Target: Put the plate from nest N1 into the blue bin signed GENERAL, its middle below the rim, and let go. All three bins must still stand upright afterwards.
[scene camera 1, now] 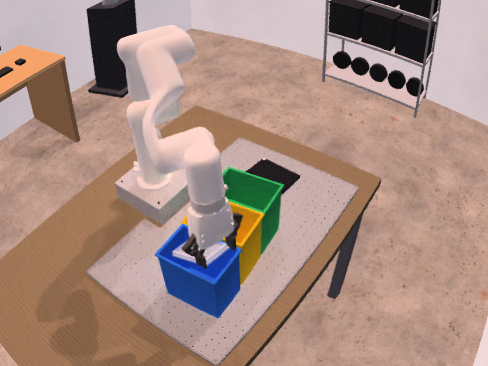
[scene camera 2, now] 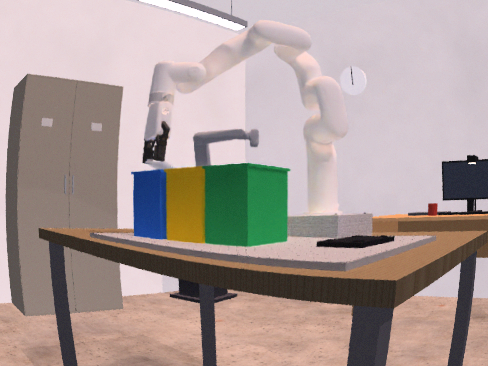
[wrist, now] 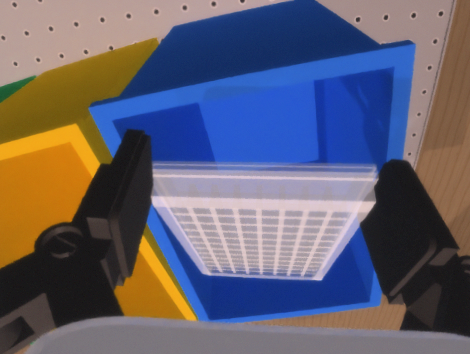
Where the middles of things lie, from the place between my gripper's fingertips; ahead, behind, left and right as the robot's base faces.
My gripper is now 60 mm past the gridded plate (wrist: 276, 220), 10 mm to the right of it and 20 mm above it. The rest, counted from my hand: blue bin (scene camera 1: 211, 290) (60 mm behind, 10 mm to the left, 110 mm below); green bin (scene camera 2: 246, 204) (40 mm behind, 270 mm to the left, 110 mm below); yellow bin (scene camera 2: 185, 187) (50 mm behind, 140 mm to the left, 110 mm below).
